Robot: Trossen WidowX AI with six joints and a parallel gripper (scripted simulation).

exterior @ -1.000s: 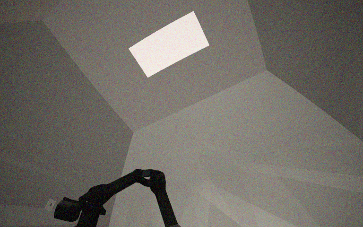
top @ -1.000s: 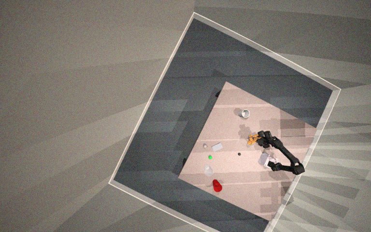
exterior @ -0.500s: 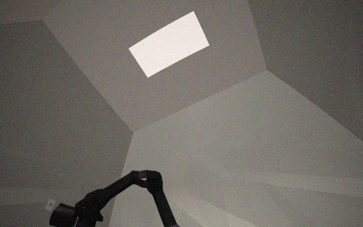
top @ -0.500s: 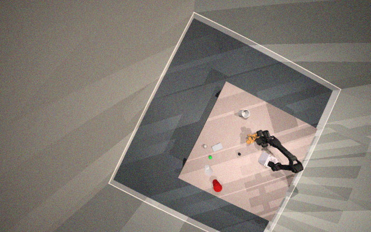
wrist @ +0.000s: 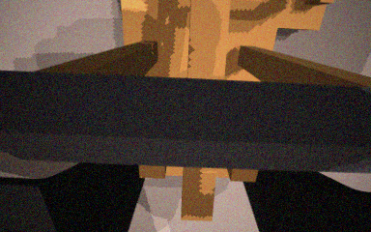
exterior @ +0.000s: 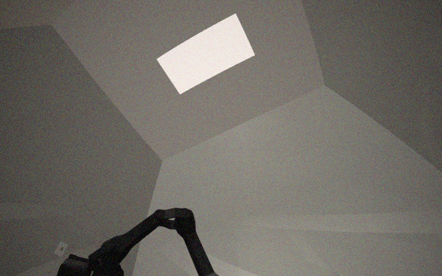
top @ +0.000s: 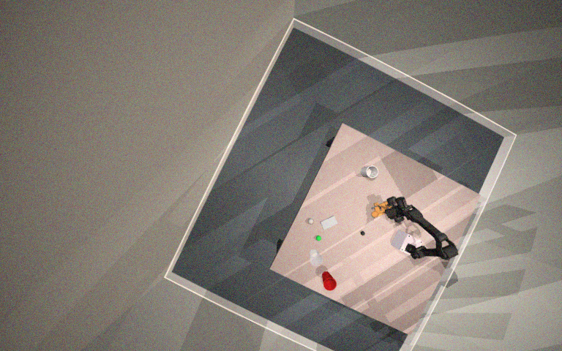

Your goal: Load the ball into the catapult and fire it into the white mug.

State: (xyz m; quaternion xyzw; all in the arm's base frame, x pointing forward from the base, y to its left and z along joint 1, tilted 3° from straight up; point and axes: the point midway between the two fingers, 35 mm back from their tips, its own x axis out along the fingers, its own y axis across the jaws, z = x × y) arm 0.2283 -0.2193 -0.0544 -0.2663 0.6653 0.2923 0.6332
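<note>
The catapult frame lies 30 mm ahead of my gripper tip, 30 mm to the left of it and 50 mm above it. Round my gripper tip: orange wooden catapult (60 mm ahead, 40 mm to the left, 20 mm above); white mug (260 mm ahead, 190 mm to the right); dark ball (90 mm ahead, 270 mm to the left, 20 mm below).
</note>
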